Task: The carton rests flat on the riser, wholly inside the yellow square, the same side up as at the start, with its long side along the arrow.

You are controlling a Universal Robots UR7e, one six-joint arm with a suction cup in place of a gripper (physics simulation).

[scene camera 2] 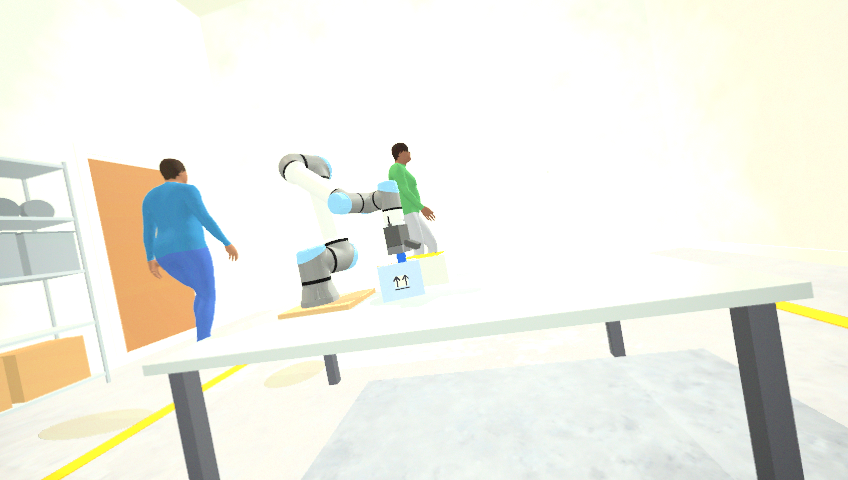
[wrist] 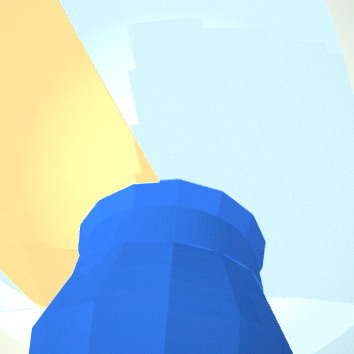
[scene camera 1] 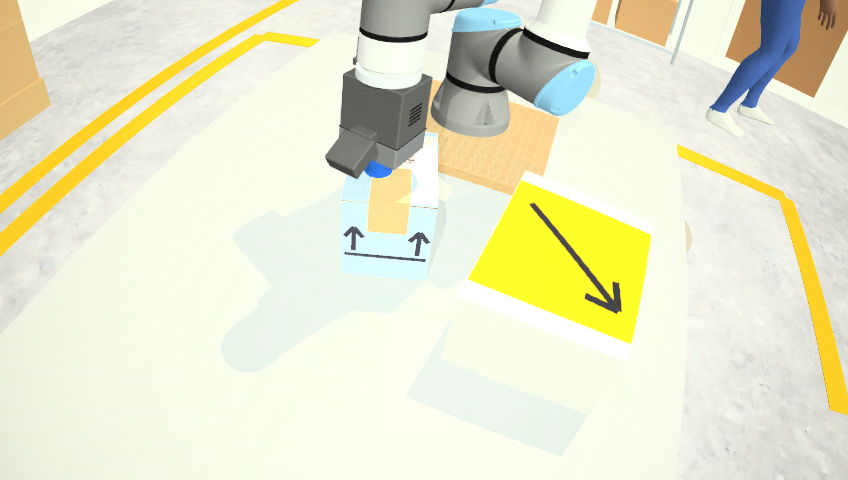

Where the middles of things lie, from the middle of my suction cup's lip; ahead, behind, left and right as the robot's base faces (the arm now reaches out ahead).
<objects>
Right now my suction cup is 2 cm past the pale blue carton (scene camera 1: 387, 224), 1 cm to the right of it and 8 cm above it. Round my suction cup: white riser (scene camera 1: 550, 307) 3 cm behind, 26 cm to the left, 8 cm below.
</objects>
